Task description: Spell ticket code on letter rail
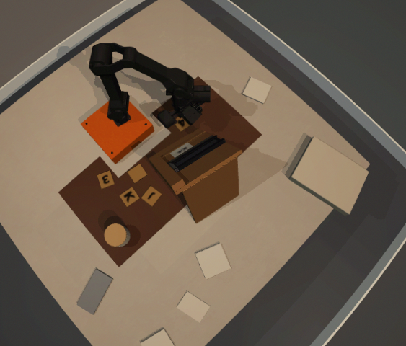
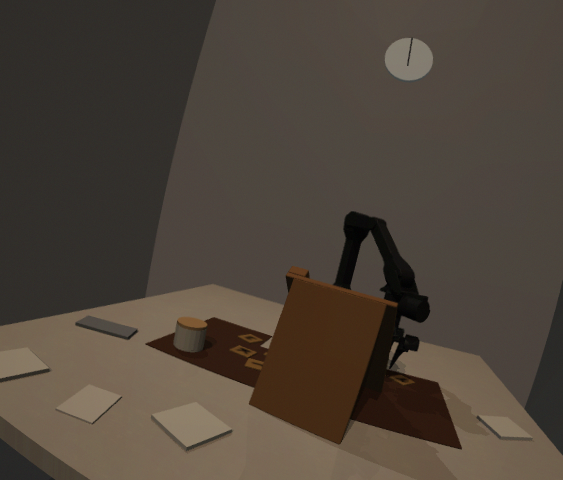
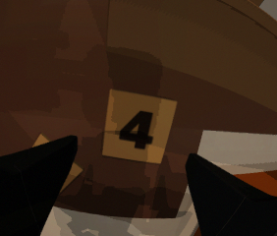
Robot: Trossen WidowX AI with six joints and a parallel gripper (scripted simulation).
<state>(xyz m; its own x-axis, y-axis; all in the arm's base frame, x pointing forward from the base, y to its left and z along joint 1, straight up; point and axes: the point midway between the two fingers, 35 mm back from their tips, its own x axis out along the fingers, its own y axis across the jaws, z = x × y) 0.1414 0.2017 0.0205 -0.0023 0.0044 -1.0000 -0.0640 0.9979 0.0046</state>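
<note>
Right now my gripper tip is 4 cm above the tile marked 4. Round my gripper tip: dark brown mat (18 cm to the right, 6 cm ahead, 5 cm below); then pale ticket (13 cm ahead, 9 cm to the right, 4 cm above); then tile marked y (8 cm to the left, 7 cm behind, 4 cm below).
</note>
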